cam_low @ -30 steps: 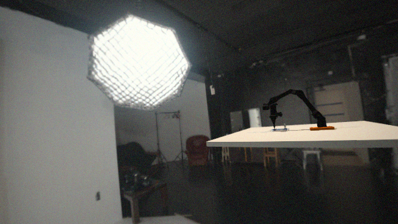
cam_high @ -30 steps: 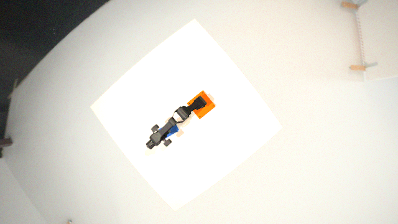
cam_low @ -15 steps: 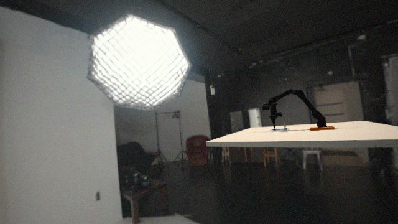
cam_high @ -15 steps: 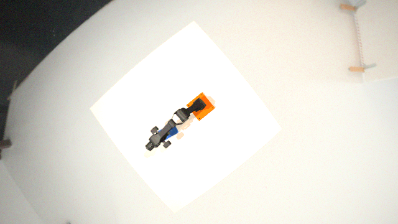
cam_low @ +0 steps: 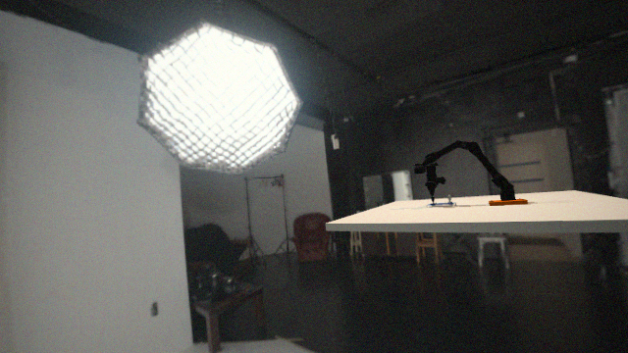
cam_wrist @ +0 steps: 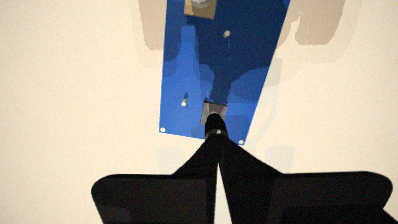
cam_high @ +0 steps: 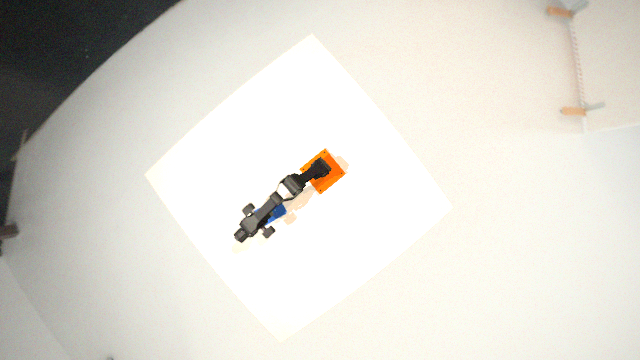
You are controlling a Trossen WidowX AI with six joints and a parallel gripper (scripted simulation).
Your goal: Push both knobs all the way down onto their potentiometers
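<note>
Right now my gripper tip is 3 cm above the grey potentiometer. Round my gripper tip: pale grey knob: 10 cm behind, 1 cm to the right, 1 cm below.
</note>
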